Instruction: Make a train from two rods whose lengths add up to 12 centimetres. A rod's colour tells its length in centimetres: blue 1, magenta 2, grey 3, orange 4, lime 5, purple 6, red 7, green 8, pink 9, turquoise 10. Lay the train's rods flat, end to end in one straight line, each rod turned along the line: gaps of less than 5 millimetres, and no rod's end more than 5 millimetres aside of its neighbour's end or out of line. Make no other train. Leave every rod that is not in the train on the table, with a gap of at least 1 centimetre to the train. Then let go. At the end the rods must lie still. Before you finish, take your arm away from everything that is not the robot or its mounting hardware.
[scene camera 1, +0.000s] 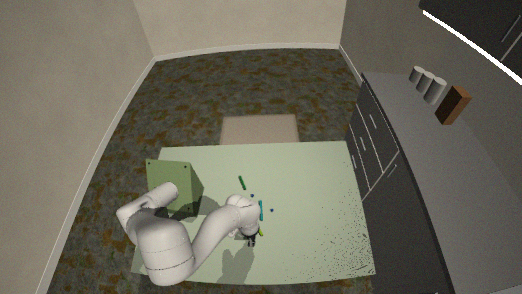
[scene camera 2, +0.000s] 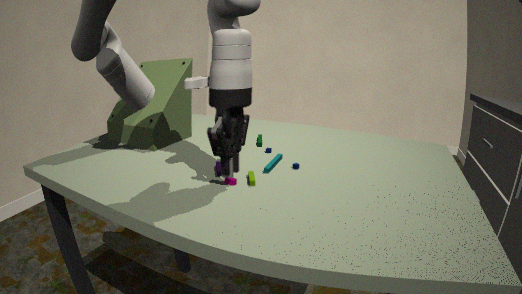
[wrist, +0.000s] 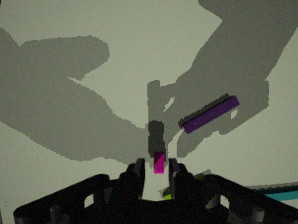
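Labels:
My gripper (wrist: 156, 168) is 17 cm from the lens, and there's a purple rod (wrist: 231, 102) that's 18 cm from the lens.

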